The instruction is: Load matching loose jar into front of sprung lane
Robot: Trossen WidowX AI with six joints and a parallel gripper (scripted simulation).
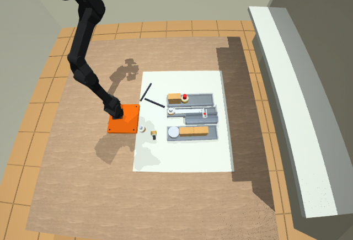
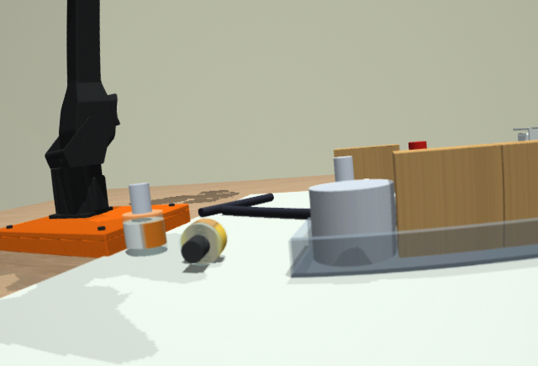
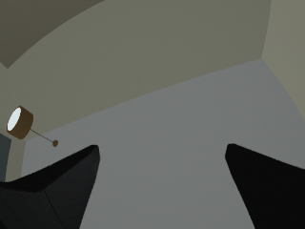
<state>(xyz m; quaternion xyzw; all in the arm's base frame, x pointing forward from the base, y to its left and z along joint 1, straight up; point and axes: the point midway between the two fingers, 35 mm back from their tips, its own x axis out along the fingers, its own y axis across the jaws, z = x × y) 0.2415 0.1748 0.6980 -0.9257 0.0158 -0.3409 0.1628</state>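
My gripper tip is 60 mm short of the grey cylinder, 310 mm to the left of it and 720 mm above it. From my gripper tip the other things lie so: sprung lane: 200 mm ahead, 220 mm to the right, 730 mm below; then red mark: 240 mm ahead, 230 mm to the right, 670 mm below.
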